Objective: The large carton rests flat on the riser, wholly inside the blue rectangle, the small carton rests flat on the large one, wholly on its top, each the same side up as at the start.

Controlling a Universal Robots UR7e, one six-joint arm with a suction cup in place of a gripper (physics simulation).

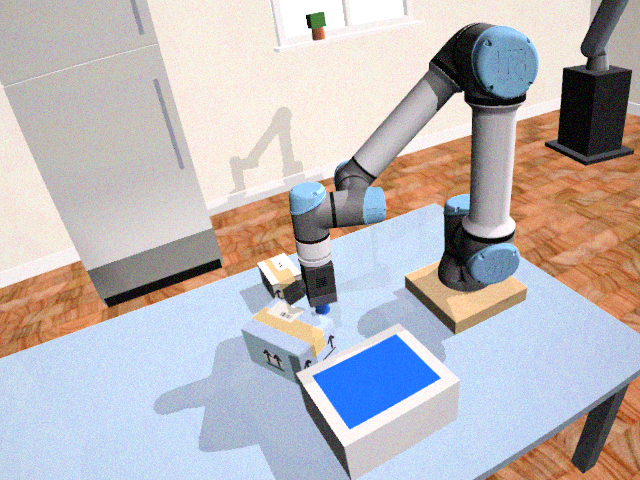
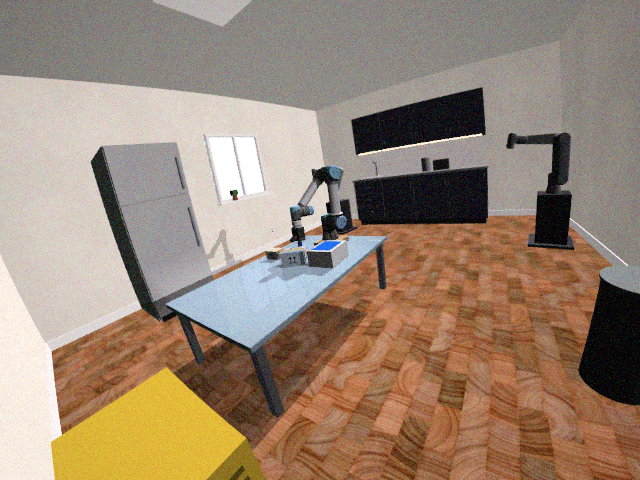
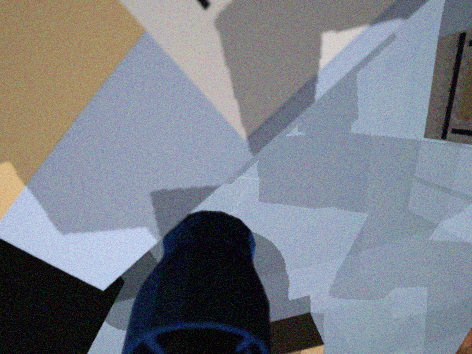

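The large carton has a tan tape strip and a white label on top. It stands on the table, touching the left corner of the white riser. The blue rectangle on the riser's top is bare. The small carton stands on the table just behind the large one. My suction cup hangs a little above the far right edge of the large carton's top. It holds nothing.
The arm's base stands on a wooden block at the table's back right. The light blue table runs to the left and front. A grey fridge stands behind the table's left end.
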